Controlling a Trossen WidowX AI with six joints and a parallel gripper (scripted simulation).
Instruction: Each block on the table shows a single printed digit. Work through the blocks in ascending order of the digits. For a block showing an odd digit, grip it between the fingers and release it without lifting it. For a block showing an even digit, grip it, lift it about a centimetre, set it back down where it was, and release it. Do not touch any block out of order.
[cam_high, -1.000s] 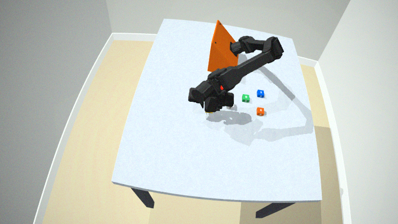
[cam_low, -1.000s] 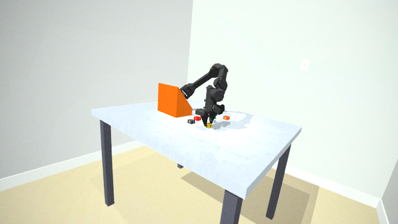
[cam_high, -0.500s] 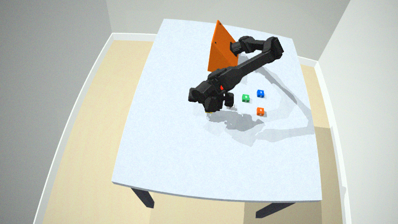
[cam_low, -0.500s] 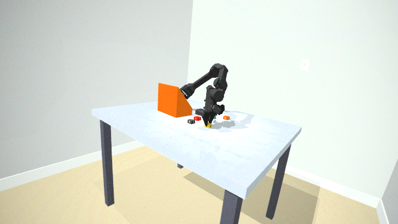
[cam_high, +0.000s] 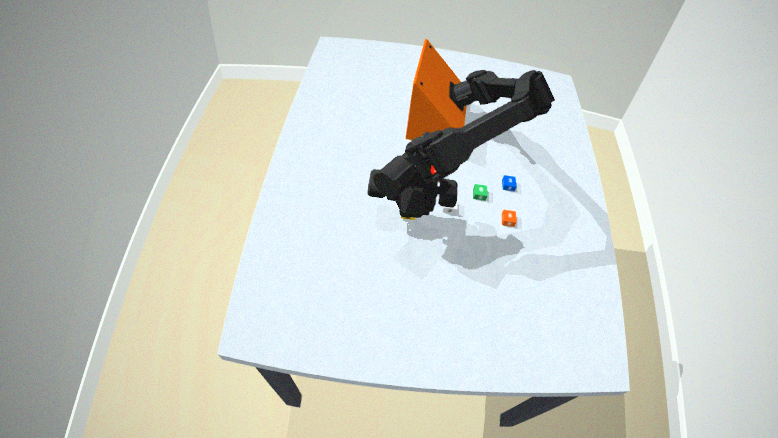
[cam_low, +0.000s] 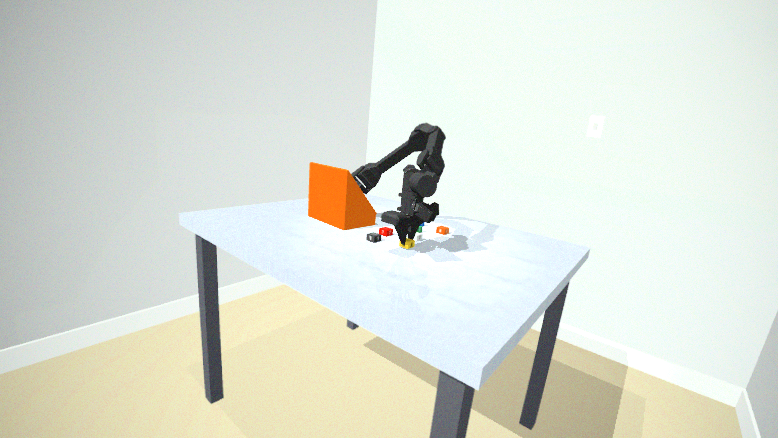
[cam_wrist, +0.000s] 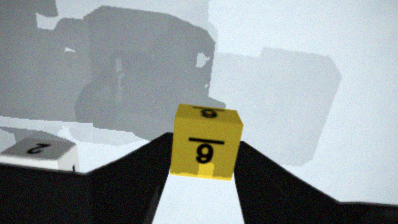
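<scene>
The red block is 12 cm behind my gripper tip and 5 cm to the left of it. Round my gripper tip: yellow block: right at my gripper tip; then white block: 9 cm to the left, 4 cm behind; then black block: 10 cm behind, 3 cm to the right.
</scene>
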